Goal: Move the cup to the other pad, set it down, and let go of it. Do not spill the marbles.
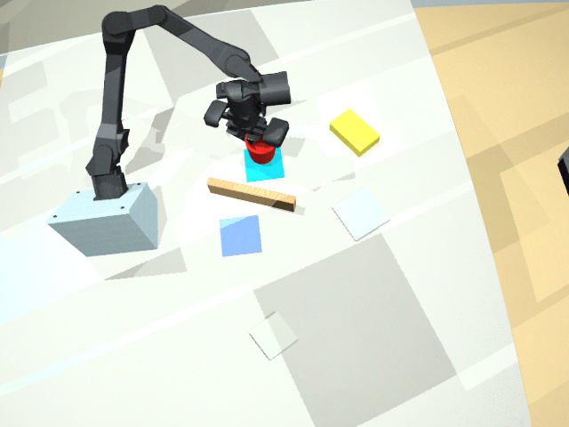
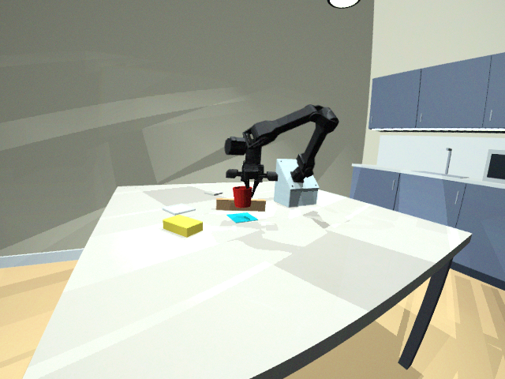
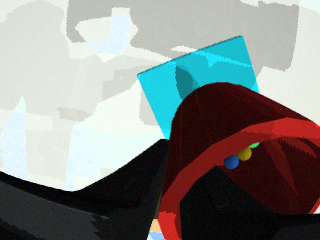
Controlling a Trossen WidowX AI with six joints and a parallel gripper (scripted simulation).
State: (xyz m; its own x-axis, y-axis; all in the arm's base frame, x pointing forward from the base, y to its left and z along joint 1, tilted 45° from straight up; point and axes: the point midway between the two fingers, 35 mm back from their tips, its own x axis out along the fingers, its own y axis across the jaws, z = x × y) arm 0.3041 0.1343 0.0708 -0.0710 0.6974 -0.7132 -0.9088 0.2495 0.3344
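My gripper tip is now 90 mm above the cyan pad, 30 mm short of it and 10 mm to the left of it. Round my gripper tip: wooden bar 110 mm to the right, 70 mm below; then blue pad 200 mm to the right, 90 mm below, 30 mm behind; then red cup 30 mm ahead, 20 mm to the right.
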